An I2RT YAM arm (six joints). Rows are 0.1 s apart.
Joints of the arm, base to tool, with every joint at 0 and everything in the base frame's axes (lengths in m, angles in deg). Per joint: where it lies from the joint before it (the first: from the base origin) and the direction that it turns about. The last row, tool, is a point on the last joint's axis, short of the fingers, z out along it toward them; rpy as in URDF.
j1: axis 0 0 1 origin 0 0 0.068
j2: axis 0 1 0 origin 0.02 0.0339 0.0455
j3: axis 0 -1 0 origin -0.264 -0.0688 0
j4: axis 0 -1 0 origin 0.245 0.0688 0.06
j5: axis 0 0 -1 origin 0.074 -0.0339 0.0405
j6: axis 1 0 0 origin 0.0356 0 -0.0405
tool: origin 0 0 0 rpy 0 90 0
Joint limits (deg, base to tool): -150..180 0..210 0..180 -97..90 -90..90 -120..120
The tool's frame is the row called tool.
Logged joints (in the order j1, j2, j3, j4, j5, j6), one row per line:
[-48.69, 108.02, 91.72, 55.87, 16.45, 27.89]
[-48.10, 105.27, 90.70, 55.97, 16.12, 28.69]
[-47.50, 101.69, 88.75, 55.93, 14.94, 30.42]
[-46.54, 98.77, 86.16, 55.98, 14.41, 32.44]
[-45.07, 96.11, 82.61, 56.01, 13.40, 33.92]
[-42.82, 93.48, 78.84, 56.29, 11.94, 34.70]
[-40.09, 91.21, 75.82, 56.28, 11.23, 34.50]
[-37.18, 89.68, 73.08, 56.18, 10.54, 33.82]
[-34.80, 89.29, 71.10, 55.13, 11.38, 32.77]
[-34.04, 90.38, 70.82, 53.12, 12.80, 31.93]
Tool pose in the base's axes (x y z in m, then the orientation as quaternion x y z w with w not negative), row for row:
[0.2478, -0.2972, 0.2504, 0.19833, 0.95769, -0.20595, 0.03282]
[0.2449, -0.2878, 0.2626, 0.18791, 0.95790, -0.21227, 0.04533]
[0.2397, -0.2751, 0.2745, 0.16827, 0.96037, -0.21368, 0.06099]
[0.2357, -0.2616, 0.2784, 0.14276, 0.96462, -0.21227, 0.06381]
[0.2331, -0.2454, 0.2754, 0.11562, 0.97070, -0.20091, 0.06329]
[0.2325, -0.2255, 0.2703, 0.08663, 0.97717, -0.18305, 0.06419]
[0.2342, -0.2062, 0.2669, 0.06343, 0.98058, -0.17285, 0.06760]
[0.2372, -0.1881, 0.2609, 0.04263, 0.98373, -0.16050, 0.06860]
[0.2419, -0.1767, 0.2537, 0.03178, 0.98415, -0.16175, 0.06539]
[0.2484, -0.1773, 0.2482, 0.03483, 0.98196, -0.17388, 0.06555]
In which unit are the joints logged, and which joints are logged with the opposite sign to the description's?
The joints are logged in degrees. Opposite sign: j4, j6.
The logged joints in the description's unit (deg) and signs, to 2 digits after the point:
[-48.69, 108.02, 91.72, -55.87, 16.45, -27.89]
[-48.10, 105.27, 90.70, -55.97, 16.12, -28.69]
[-47.50, 101.69, 88.75, -55.93, 14.94, -30.42]
[-46.54, 98.77, 86.16, -55.98, 14.41, -32.44]
[-45.07, 96.11, 82.61, -56.01, 13.40, -33.92]
[-42.82, 93.48, 78.84, -56.29, 11.94, -34.70]
[-40.09, 91.21, 75.82, -56.28, 11.23, -34.50]
[-37.18, 89.68, 73.08, -56.18, 10.54, -33.82]
[-34.80, 89.29, 71.10, -55.13, 11.38, -32.77]
[-34.04, 90.38, 70.82, -53.12, 12.80, -31.93]

